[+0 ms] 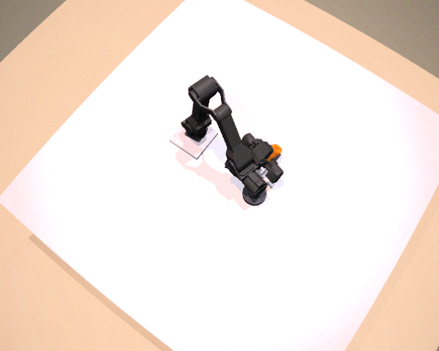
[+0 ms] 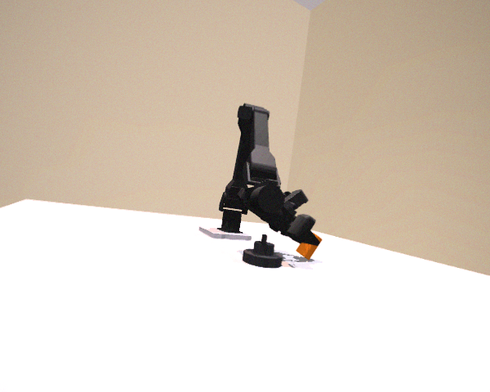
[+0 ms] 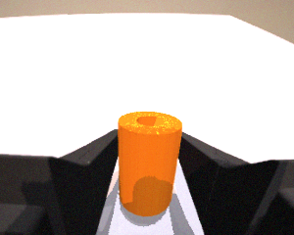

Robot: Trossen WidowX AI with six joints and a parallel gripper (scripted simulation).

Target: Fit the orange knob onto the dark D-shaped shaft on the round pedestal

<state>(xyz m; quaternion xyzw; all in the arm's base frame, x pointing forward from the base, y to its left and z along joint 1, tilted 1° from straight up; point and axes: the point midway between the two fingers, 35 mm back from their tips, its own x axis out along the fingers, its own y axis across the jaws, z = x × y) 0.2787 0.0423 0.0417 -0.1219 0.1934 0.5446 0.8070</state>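
My gripper tip is now 10 mm to the left of the orange knob, 10 mm past it and 10 mm above it. Also, from my gripper tip: pedestal: 170 mm to the right, 10 mm below, 10 mm ahead.
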